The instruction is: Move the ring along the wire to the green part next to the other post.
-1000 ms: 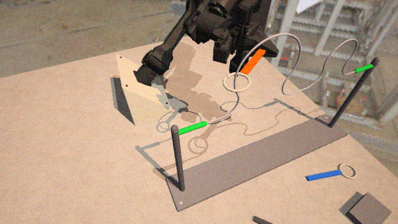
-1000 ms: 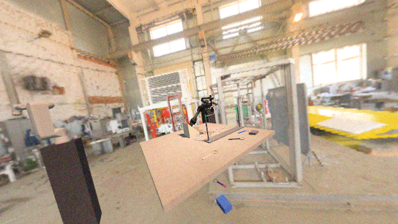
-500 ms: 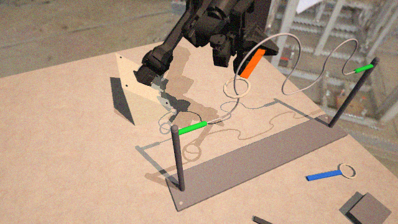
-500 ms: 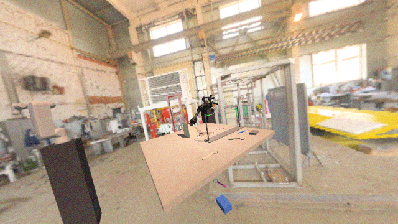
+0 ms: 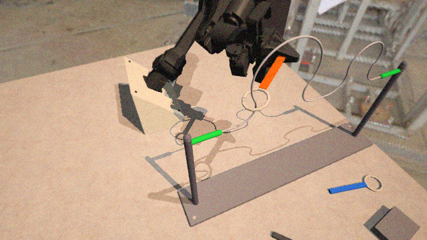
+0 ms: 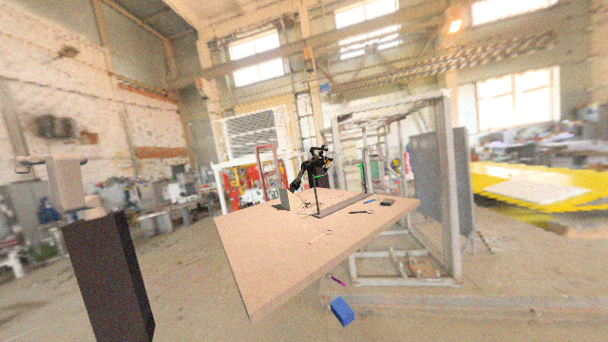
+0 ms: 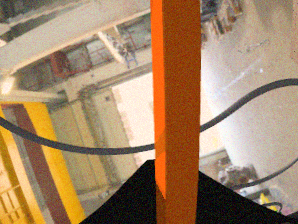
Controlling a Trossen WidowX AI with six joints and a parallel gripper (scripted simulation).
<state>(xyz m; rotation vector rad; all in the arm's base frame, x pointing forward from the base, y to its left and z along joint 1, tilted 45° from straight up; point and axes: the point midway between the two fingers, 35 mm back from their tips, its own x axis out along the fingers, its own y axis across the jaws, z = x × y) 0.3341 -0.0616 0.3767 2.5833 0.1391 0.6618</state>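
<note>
My gripper tip is now 8 cm to the left of the orange-handled ring, 3 cm above it and 1 cm short of it. Round my gripper tip: dark-handled ring 39 cm below, 27 cm ahead, 5 cm to the right; blue-handled ring 39 cm below, 21 cm to the left, 19 cm ahead; grey block 39 cm below, 33 cm ahead, 18 cm to the left.
</note>
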